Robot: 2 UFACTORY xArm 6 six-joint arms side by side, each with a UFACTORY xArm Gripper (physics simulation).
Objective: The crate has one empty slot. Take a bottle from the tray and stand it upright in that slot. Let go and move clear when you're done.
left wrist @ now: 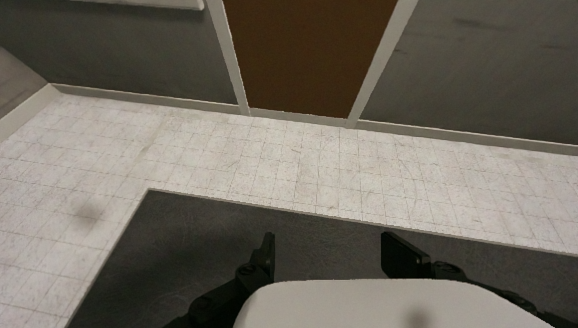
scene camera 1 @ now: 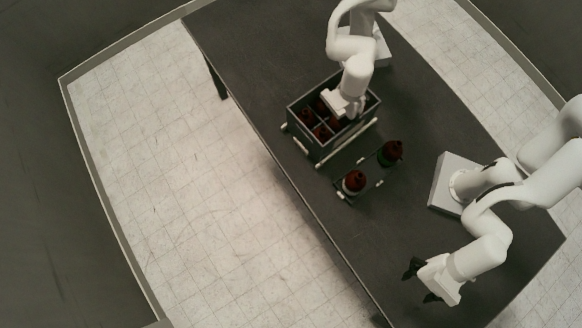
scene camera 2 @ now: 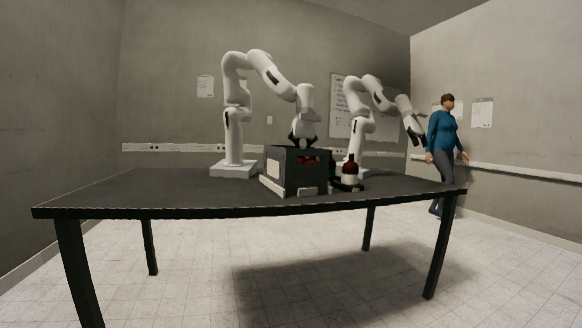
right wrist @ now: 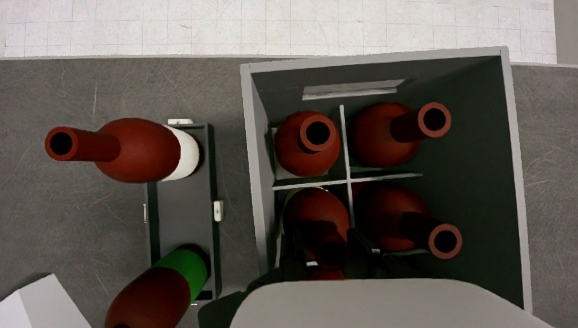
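Where they show: left gripper, fingertip midpoint: (left wrist: pixel 327 250) (scene camera 1: pixel 414 288) (scene camera 2: pixel 421 146); right gripper, fingertip midpoint: (right wrist: pixel 324 245); left arm's base, origin of the base link: (scene camera 1: pixel 463 186); right arm's base, origin of the base link: (scene camera 2: pixel 234 164).
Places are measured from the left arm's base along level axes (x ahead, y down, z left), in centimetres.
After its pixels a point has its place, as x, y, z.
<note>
The grey crate (scene camera 1: pixel 299 131) {32.2, -4.6, -55.6} (scene camera 2: pixel 320 175) {32.7, -1.8, -48.0} (right wrist: pixel 251 150) {27.3, -11.9, -44.3} holds several red-brown bottles in divided slots. A cream-labelled bottle (right wrist: pixel 317 215) {20.9, -7.0, -48.5} stands upright in a slot on the crate's tray side. My right gripper (scene camera 2: pixel 303 142) (right wrist: pixel 324 245) {18.8, -8.5, -48.5} is over the crate, fingers parted around that bottle's neck with a small gap. The tray (scene camera 1: pixel 369 172) {21.1, 5.1, -29.1} (right wrist: pixel 182 215) {20.5, 5.1, -28.5} bears a white-labelled bottle (scene camera 1: pixel 355 181) {31.5, -6.8, -29.8} (scene camera 2: pixel 351 170) {33.1, -3.3, -32.2} (right wrist: pixel 140 150) {29.6, -6.2, -32.5} and a green-labelled bottle (scene camera 1: pixel 390 152) {14.8, -6.2, -28.5} (right wrist: pixel 150 305) {14.1, -5.8, -30.7}, both upright. My left gripper (scene camera 1: pixel 417 285) {44.3, -15.7, 4.8} (scene camera 2: pixel 417 140) {44.3, -15.7, 4.8} (left wrist: pixel 327 250) {44.3, -15.7, 4.8} is open and empty, high and far from the crate.
The dark table (scene camera 1: pixel 250 55) {19.6, 5.6, -99.5} (scene camera 2: pixel 175 192) {17.6, 5.6, -100.4} carries both arm bases. Pale rails (scene camera 1: pixel 348 143) {19.3, 3.7, -42.2} lie along the crate's foot. The tray is beside the crate. A person in blue (scene camera 2: pixel 443 130) is behind the table at the right of scene camera 2.
</note>
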